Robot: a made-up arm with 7 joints. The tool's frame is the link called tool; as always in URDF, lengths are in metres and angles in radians. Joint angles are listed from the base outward. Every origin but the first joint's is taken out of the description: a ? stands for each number. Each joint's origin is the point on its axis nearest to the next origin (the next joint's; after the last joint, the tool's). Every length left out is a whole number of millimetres.
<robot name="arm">
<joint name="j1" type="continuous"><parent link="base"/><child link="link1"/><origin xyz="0.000 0.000 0.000" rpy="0.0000 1.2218 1.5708"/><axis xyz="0 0 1"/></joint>
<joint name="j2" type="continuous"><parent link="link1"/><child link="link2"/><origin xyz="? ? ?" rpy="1.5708 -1.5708 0.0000"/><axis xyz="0 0 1"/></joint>
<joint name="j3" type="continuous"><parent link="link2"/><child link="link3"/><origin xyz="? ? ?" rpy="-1.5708 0.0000 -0.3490"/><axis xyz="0 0 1"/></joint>
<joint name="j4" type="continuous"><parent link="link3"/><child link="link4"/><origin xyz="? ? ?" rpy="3.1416 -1.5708 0.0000"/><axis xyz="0 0 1"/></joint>
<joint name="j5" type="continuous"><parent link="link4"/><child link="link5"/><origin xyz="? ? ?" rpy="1.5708 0.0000 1.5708"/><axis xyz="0 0 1"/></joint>
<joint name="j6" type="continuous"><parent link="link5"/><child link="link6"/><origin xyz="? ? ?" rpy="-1.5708 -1.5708 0.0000"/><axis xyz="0 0 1"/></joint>
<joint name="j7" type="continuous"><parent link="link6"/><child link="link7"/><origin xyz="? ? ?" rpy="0.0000 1.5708 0.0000"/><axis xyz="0 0 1"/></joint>
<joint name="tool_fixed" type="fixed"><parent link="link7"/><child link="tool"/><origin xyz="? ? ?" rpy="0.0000 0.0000 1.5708"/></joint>
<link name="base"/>
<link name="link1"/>
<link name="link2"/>
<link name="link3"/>
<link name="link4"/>
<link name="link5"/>
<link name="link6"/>
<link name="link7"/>
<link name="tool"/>
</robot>
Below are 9 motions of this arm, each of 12 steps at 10 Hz.
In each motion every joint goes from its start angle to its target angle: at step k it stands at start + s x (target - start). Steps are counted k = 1, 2, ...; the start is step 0. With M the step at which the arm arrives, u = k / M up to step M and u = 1 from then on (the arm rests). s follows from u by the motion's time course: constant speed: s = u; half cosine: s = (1 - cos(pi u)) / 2; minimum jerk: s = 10 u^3 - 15 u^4 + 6 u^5.
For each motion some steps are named. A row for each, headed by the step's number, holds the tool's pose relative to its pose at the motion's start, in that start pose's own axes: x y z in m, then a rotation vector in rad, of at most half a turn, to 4 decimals.
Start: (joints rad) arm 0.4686 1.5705 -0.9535 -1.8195 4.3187 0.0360 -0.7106
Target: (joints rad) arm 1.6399 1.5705 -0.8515 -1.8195 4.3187 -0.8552 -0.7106
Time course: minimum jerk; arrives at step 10
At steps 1, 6, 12:
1: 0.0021 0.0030 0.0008 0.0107 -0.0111 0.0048
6: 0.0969 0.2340 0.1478 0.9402 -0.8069 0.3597
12: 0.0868 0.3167 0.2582 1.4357 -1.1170 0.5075

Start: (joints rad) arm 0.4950 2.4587 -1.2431 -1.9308 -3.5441 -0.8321 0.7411
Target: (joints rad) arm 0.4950 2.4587 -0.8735 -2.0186 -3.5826 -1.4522 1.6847
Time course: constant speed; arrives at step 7
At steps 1, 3, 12:
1: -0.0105 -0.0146 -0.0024 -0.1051 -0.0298 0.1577
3: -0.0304 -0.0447 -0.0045 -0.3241 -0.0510 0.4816
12: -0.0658 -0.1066 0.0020 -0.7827 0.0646 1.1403

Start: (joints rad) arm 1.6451 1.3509 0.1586 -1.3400 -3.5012 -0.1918 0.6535
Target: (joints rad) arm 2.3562 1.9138 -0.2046 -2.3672 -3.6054 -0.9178 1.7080
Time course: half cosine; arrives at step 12
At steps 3, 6, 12:
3: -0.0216 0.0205 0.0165 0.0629 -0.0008 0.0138
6: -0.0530 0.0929 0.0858 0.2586 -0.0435 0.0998
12: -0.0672 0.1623 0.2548 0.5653 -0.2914 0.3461

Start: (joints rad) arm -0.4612 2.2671 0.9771 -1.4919 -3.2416 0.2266 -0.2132
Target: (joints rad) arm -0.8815 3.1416 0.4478 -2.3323 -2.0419 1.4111 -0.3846
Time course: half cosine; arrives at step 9
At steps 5, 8, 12:
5: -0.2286 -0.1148 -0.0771 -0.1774 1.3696 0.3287
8: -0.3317 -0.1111 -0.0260 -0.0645 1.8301 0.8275
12: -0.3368 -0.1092 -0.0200 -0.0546 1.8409 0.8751

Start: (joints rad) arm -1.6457 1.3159 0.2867 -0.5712 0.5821 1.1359 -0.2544
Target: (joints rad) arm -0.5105 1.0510 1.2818 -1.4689 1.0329 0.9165 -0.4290
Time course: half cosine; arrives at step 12
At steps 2, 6, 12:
2: -0.0096 0.0016 -0.0045 -0.0276 -0.0337 -0.0031
6: -0.0880 0.0521 0.0027 -0.1062 -0.2675 0.0199
12: -0.1802 0.1423 0.1178 0.0462 -0.5696 -0.0326

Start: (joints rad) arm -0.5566 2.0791 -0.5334 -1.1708 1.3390 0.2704 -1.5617
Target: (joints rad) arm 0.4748 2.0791 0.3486 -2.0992 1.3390 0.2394 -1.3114
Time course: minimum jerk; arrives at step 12
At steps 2, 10, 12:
2: 0.0123 0.0031 -0.0017 0.0060 -0.0353 -0.0055
10: 0.3117 0.0035 0.0906 -0.0013 -1.0176 -0.0551
12: 0.3197 0.0015 0.0990 -0.0071 -1.0560 -0.0534

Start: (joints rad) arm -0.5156 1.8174 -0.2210 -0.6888 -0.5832 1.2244 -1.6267
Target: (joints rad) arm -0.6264 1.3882 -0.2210 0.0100 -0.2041 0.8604 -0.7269
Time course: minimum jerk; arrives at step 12
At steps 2, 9, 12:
2: 0.0094 0.0001 -0.0002 0.0014 -0.0307 0.0229
9: 0.2285 -0.0342 0.0684 -0.2797 -0.6793 0.6120
12: 0.2506 -0.0435 0.0848 -0.3510 -0.7319 0.6809

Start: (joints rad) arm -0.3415 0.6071 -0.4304 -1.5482 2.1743 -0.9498 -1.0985
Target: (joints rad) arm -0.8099 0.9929 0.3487 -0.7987 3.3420 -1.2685 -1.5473
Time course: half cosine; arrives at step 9
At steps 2, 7, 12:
2: 0.0331 0.0165 -0.0483 0.1657 -0.0200 0.0147
7: 0.3298 0.1489 -0.2103 0.9626 0.1841 0.7274
12: 0.3702 0.1722 -0.2116 0.9846 0.2809 0.9068

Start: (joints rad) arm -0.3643 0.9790 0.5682 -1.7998 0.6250 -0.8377 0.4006
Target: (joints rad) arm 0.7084 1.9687 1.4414 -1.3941 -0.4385 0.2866 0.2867
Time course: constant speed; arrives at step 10
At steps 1, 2, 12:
1: 0.0298 0.0337 -0.0073 -0.0780 0.2056 -0.1949
2: 0.0568 0.0608 -0.0237 -0.1524 0.3935 -0.3926
12: 0.0164 0.0484 -0.2455 -0.5260 0.9178 -1.9010

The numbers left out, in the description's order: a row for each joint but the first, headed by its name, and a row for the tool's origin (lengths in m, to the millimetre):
j2: 0.000 0.000 0.000
j3: -0.104 -0.285 0.000
j4: 0.000 -0.034 0.000
j5: -0.309 -0.038 0.000
j6: 0.000 0.000 0.000
j7: 0.000 0.000 0.000
tool: 0.000 0.000 0.000

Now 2 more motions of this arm.
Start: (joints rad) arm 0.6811 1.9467 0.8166 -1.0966 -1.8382 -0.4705 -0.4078
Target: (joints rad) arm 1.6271 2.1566 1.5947 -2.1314 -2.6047 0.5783 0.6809
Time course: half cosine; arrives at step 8
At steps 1, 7, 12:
1: -0.0107 0.0115 -0.0008 0.0046 0.0549 -0.0108
7: -0.1217 0.3345 0.1221 1.3387 1.2722 0.1103
12: -0.1204 0.3441 0.1329 1.4313 1.2985 0.1211

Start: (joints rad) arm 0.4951 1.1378 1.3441 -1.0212 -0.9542 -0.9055 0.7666
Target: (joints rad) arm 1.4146 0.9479 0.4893 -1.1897 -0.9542 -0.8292 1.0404
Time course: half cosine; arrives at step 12
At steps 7, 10, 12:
7: -0.0391 -0.1214 0.1186 -0.8657 0.4536 0.1206
10: -0.0333 -0.1483 0.2471 -1.2166 0.7513 0.2492
12: -0.0267 -0.1488 0.2793 -1.2857 0.8241 0.2835

